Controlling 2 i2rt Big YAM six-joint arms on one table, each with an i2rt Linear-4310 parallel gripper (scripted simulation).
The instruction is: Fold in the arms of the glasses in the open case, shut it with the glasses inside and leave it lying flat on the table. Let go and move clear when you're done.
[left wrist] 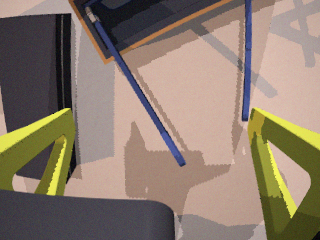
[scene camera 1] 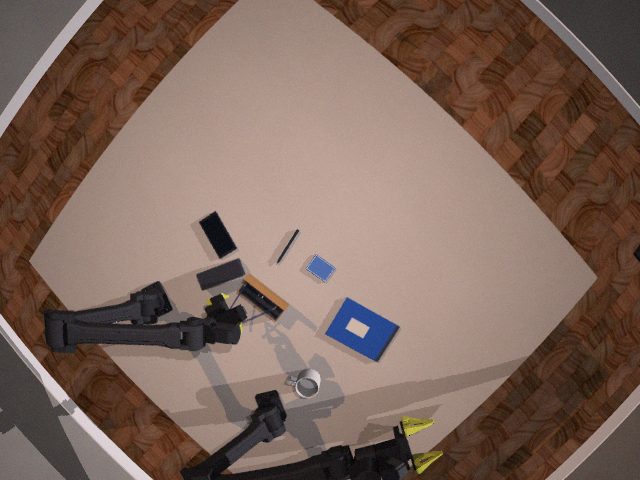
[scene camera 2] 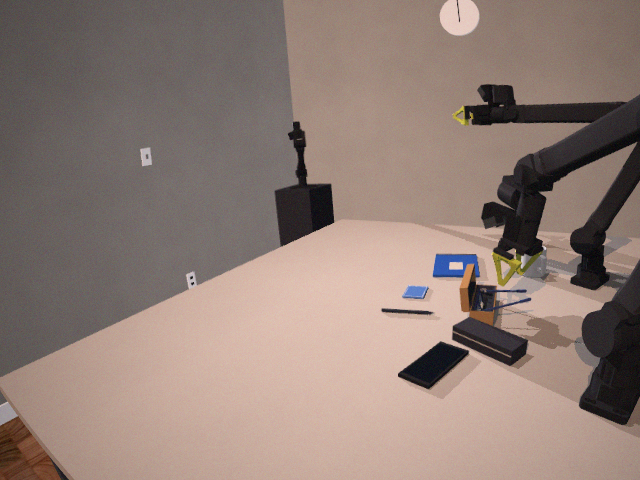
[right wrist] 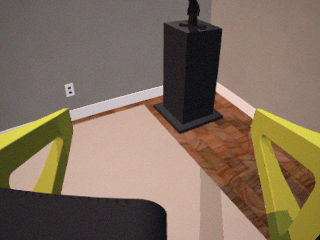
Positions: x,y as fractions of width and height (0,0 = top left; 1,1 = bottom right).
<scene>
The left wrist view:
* my left gripper: 0.50,0.49
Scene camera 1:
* my right gripper: 0.69,0.91
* black phone: 0.33,0.47
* black box: 0.36,0.56
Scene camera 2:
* my left gripper: 0.80,0.58
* glasses case: 0.73,0.60
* black phone: 0.67,0.77
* black box: 0.79,0.72
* blue book: 0.70,0.55
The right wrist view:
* my right gripper: 0.51,0.50
</scene>
